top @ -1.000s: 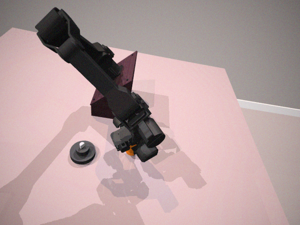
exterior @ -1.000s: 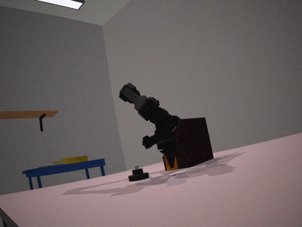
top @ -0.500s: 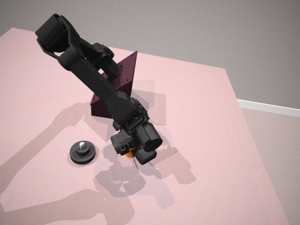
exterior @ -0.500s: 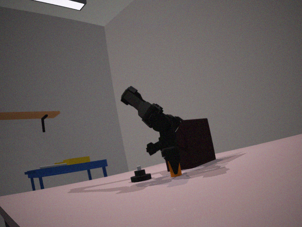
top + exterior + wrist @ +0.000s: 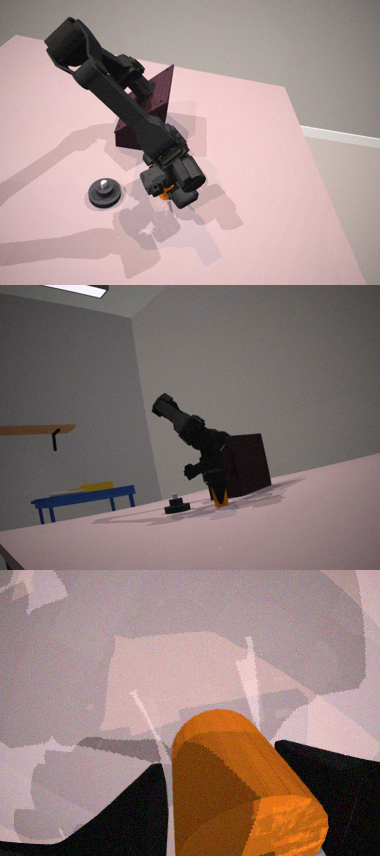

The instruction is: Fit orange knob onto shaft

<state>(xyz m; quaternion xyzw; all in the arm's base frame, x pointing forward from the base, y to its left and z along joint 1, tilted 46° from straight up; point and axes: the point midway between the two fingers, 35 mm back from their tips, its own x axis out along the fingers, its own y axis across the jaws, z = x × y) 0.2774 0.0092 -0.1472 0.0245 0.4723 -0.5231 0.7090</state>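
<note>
Now: the orange knob 3 cm above my gripper tip. Round my gripper tip: round dark pedestal 3 cm ahead, 17 cm to the right, 2 cm above.
</note>
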